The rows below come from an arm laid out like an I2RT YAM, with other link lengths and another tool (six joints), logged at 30 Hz.
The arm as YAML. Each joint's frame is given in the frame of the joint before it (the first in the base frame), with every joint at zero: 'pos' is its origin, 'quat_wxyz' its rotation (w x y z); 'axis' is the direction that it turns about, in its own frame. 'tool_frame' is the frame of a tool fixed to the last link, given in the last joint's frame.
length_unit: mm
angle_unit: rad
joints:
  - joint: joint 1
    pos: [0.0, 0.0, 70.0]
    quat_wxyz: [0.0, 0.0, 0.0, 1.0]
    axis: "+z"
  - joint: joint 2
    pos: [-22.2, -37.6, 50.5]
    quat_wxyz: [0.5, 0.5, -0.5, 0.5]
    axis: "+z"
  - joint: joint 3
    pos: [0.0, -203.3, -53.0]
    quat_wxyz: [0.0, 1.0, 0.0, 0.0]
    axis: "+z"
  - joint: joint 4
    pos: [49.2, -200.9, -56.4]
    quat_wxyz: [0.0, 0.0, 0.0, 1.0]
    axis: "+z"
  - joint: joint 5
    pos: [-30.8, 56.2, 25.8]
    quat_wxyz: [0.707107, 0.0, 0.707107, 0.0]
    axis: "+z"
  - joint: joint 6
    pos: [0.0, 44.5, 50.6]
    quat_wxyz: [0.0, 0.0, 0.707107, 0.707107]
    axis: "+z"
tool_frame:
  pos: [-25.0, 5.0, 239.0]
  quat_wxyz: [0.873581, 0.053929, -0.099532, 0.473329]
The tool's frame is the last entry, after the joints.
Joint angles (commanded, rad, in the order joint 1, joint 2, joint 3, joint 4, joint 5, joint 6), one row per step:
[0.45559 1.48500 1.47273 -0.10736 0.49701 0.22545]
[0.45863 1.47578 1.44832 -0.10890 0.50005 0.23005]
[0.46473 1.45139 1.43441 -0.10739 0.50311 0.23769]
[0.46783 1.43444 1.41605 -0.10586 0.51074 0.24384]
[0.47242 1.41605 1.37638 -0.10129 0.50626 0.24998]
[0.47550 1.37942 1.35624 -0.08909 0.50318 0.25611]
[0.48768 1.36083 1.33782 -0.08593 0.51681 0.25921]
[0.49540 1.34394 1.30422 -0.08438 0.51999 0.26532]
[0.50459 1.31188 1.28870 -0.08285 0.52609 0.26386]
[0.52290 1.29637 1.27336 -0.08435 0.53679 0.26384]
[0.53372 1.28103 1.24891 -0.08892 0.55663 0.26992]
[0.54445 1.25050 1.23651 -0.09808 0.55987 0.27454]
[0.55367 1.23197 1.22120 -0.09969 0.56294 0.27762]
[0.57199 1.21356 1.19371 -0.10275 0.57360 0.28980]
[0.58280 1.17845 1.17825 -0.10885 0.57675 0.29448]
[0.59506 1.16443 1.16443 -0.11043 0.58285 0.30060]
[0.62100 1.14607 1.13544 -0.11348 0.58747 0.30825]
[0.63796 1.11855 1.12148 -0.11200 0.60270 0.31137]
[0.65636 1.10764 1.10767 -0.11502 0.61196 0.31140]
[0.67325 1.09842 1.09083 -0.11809 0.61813 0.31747]
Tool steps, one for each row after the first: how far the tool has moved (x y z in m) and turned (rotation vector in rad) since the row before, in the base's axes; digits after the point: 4 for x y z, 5 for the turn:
[-0.0023 -0.0003 -0.0083 -0.00317 0.01464 -0.00049]
[-0.0050 0.0001 0.0056 0.01257 -0.01124 0.00219]
[-0.0033 -0.0021 -0.0004 0.00532 -0.00080 -0.00514]
[-0.0041 0.0018 -0.0100 -0.00095 0.01491 0.00832]
[-0.0061 -0.0005 0.0111 0.01953 -0.02556 0.00546]
[-0.0046 0.0004 0.0006 0.00329 -0.00374 -0.00167]
[-0.0041 0.0012 -0.0086 -0.00141 0.01301 0.00394]
[-0.0065 -0.0003 0.0074 0.00660 -0.01616 0.00328]
[-0.0051 0.0041 -0.0011 -0.00167 0.00060 0.00767]
[-0.0040 -0.0023 -0.0065 -0.00280 0.01055 -0.00948]
[-0.0068 0.0008 0.0047 0.00888 -0.00799 0.00706]
[-0.0044 0.0014 0.0000 0.00362 -0.00160 0.00588]
[-0.0056 0.0032 -0.0063 0.00460 0.00950 0.00654]
[-0.0073 0.0002 0.0056 0.01175 -0.01156 0.00723]
[-0.0039 0.0021 -0.0012 0.00477 0.00082 0.00564]
[-0.0068 0.0078 -0.0075 -0.00065 0.01107 0.02061]
[-0.0061 0.0000 0.0052 0.01053 -0.01310 0.00153]
[-0.0043 0.0038 -0.0032 -0.00437 0.00410 0.00920]
[-0.0040 0.0041 -0.0053 -0.00114 0.00824 0.01017]

